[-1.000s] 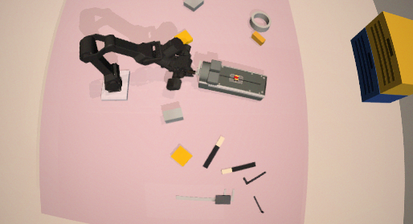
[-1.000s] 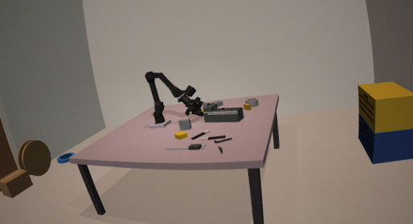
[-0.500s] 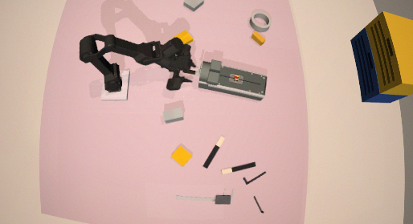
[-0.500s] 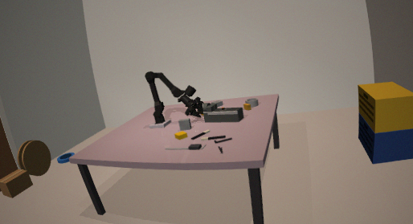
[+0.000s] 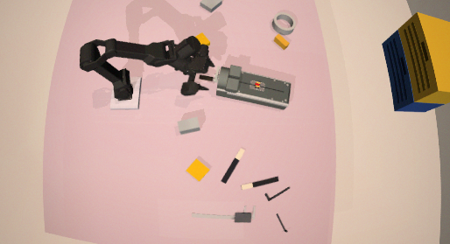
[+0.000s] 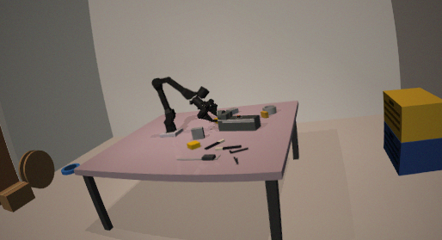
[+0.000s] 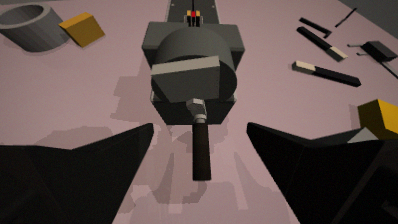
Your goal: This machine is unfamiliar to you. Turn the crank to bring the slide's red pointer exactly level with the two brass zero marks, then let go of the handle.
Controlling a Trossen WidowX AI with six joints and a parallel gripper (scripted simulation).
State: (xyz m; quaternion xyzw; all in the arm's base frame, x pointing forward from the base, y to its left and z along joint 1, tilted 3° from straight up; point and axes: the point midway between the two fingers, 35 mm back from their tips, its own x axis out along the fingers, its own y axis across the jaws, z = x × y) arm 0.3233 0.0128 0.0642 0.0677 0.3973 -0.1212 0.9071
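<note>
Right now my gripper tip is 20 mm past the dark crank handle, 10 mm to the right of it and 10 mm above it. From my gripper tip the other things lie so: orange block: 300 mm ahead, 170 mm to the left, 50 mm below; then red pointer: 160 mm ahead, 40 mm to the right, 10 mm above.
</note>
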